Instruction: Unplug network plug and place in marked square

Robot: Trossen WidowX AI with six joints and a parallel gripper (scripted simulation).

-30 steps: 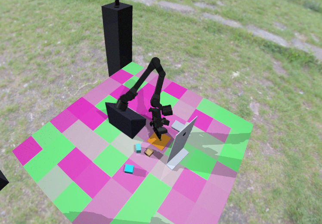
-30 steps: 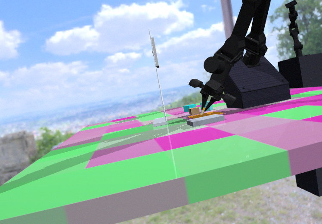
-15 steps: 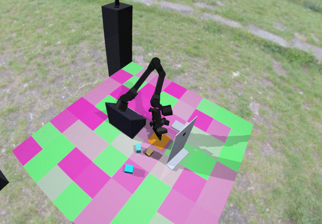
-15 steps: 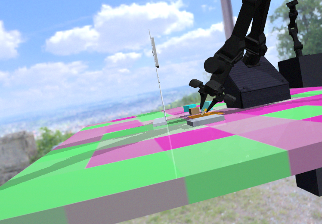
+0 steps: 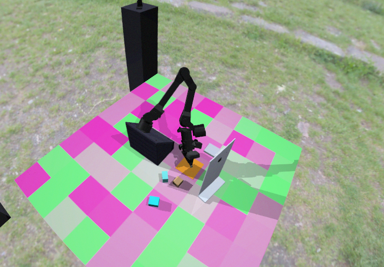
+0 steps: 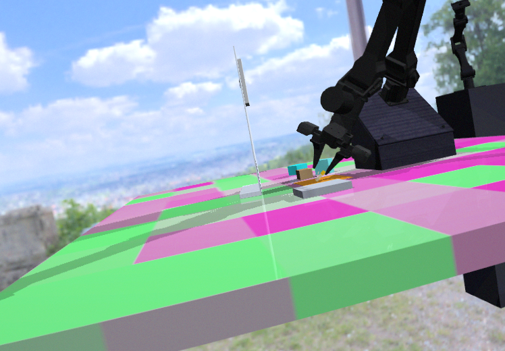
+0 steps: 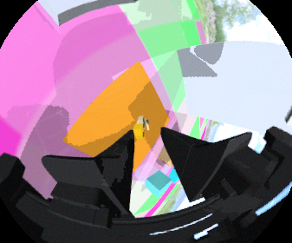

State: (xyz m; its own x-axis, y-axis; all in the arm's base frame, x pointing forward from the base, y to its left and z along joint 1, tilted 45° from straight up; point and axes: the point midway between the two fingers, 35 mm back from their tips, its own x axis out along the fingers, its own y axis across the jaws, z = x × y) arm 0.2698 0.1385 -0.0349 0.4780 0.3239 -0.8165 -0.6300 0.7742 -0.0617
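My gripper tip is 1 cm above the yellow network plug. The rest, counted from my gripper tip: grey slab 7 cm ahead, 17 cm to the left, 2 cm below; then brown block 13 cm to the right, 1 cm below; then orange marked square 2 cm below.
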